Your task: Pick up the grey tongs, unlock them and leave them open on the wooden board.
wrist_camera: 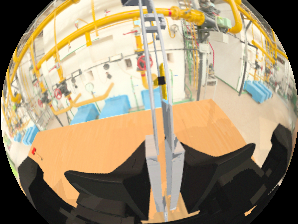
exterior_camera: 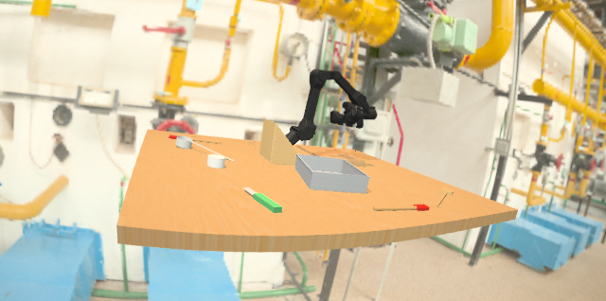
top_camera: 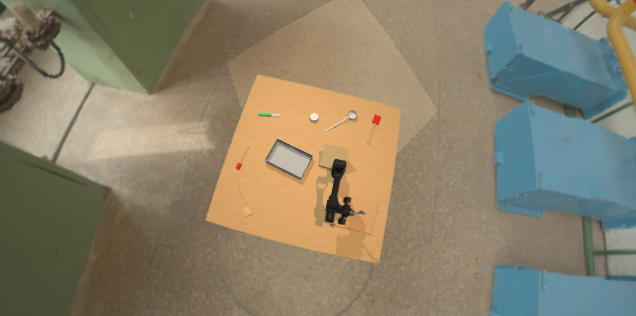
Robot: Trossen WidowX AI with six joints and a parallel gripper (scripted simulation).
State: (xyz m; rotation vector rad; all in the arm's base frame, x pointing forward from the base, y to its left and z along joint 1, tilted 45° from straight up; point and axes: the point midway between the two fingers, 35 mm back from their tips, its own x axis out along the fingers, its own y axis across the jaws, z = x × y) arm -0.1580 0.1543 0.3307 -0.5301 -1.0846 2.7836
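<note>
My gripper tip is 3 cm to the left of the wooden board and 16 cm above it. The rest, counted from my gripper tip: grey roasting tin: 56 cm ahead, 28 cm to the right, 14 cm below; then red spatula: 1 cm behind, 77 cm to the right, 16 cm below.
</note>
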